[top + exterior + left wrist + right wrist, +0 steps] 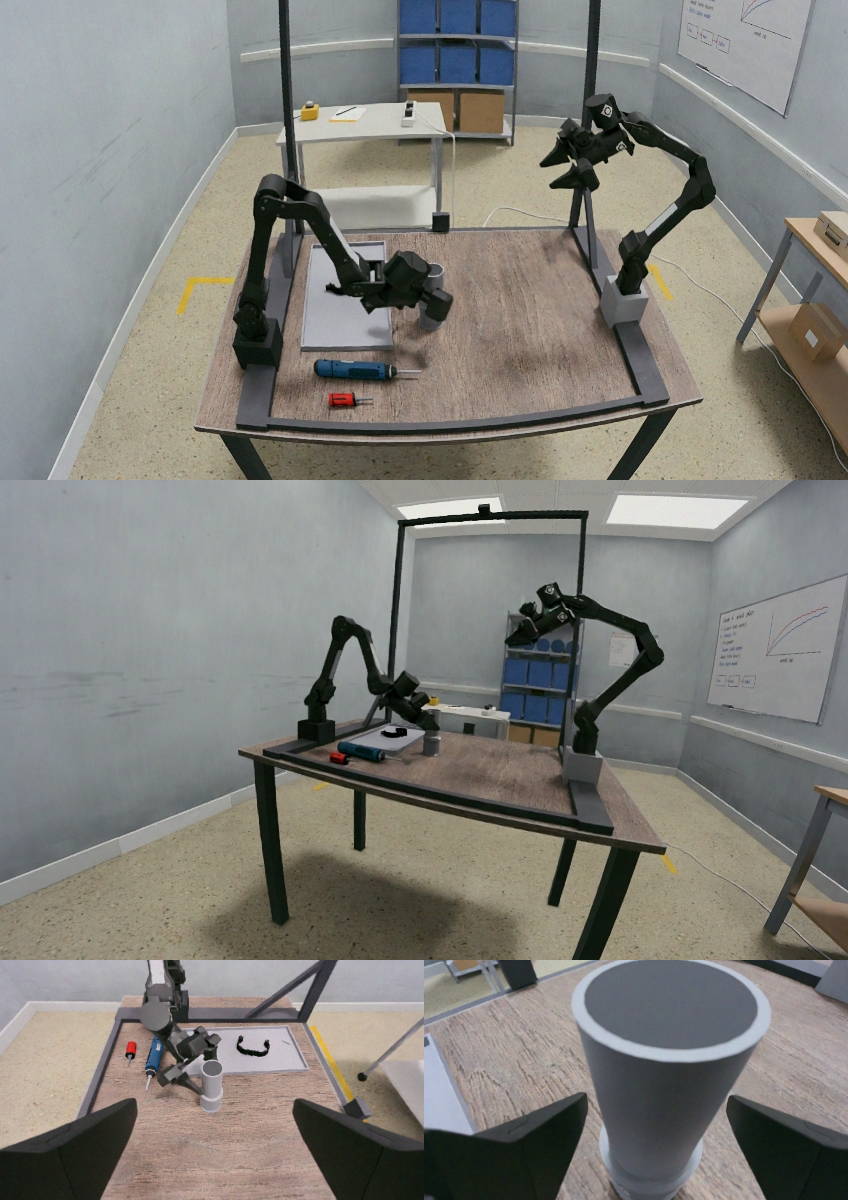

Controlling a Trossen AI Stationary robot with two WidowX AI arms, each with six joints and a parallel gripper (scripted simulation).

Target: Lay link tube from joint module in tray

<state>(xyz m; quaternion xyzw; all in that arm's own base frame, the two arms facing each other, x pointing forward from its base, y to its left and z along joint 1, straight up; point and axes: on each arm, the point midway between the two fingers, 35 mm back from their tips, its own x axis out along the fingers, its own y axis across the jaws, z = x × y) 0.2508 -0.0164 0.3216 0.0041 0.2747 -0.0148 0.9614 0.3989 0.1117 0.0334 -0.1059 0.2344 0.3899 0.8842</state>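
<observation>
Right now the link tube is 2 cm to the left of my right hand, 1 cm below it and 1 cm behind it. The rest, counted from my right hand: red screwdriver: 23 cm ahead, 20 cm to the right, 10 cm below; then grey joint module: 9 cm below, 2 cm to the left, 2 cm behind; then grey tray: 18 cm to the right, 15 cm behind, 11 cm below.
</observation>
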